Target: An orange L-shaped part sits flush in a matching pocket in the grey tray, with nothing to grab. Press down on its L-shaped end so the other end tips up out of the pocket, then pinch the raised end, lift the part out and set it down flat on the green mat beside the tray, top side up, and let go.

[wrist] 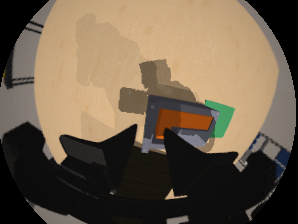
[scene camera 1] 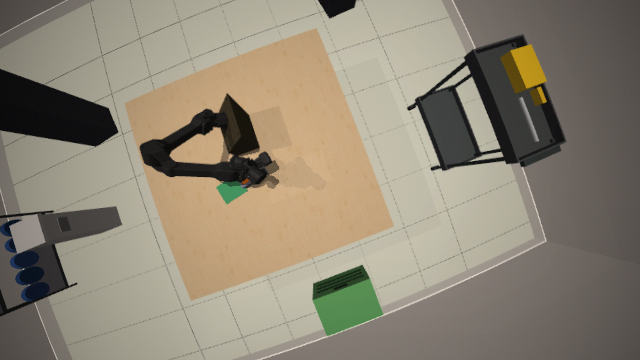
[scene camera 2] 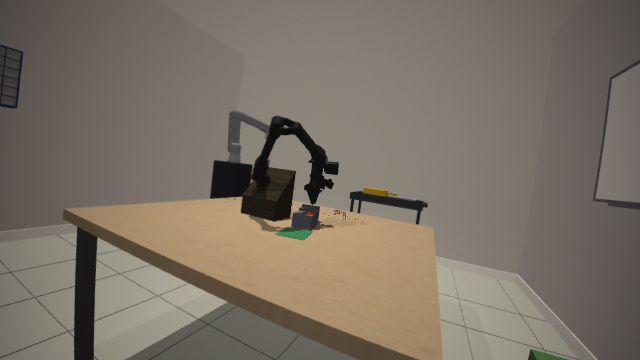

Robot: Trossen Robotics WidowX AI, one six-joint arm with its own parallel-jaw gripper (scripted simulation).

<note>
In view: my gripper (wrist: 150, 129) and an orange L-shaped part (wrist: 167, 119).
</note>
